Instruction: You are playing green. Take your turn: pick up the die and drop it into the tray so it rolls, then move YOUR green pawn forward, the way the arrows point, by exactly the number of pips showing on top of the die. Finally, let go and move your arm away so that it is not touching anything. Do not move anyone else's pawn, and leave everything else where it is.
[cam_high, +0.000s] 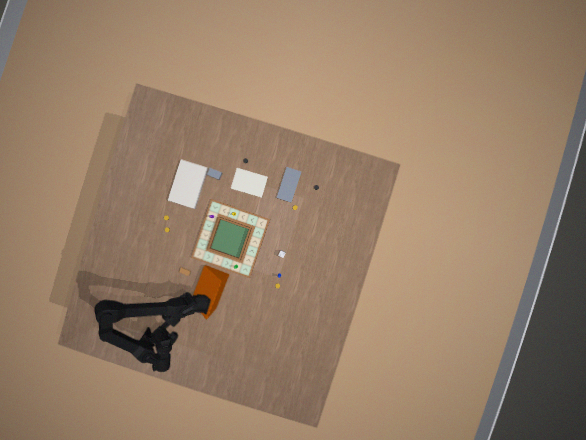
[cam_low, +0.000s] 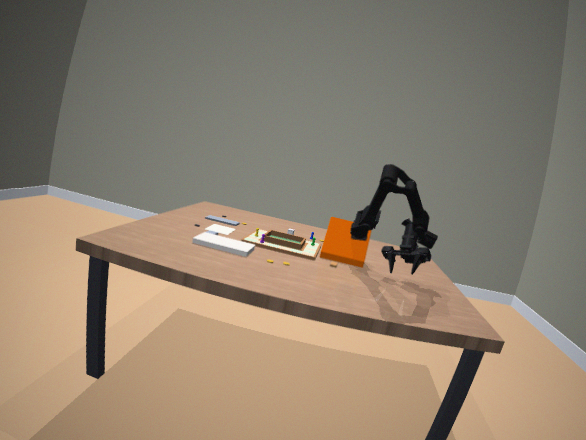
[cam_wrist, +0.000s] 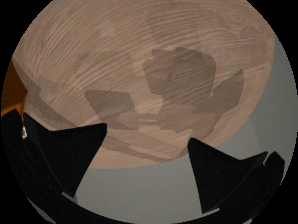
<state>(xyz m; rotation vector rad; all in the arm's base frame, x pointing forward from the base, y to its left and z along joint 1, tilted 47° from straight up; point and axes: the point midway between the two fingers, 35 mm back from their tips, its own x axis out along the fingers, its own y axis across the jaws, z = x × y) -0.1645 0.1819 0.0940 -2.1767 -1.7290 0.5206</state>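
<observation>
Right now my gripper tip is 47 cm to the left of the white die, 45 cm short of it and 2 cm above it. Also, from my gripper tip: green pawn 34 cm ahead, 28 cm to the right, 1 cm below; green tray 45 cm ahead, 22 cm to the right, 3 cm below; purple pawn 53 cm ahead, 11 cm to the right, 1 cm below.
</observation>
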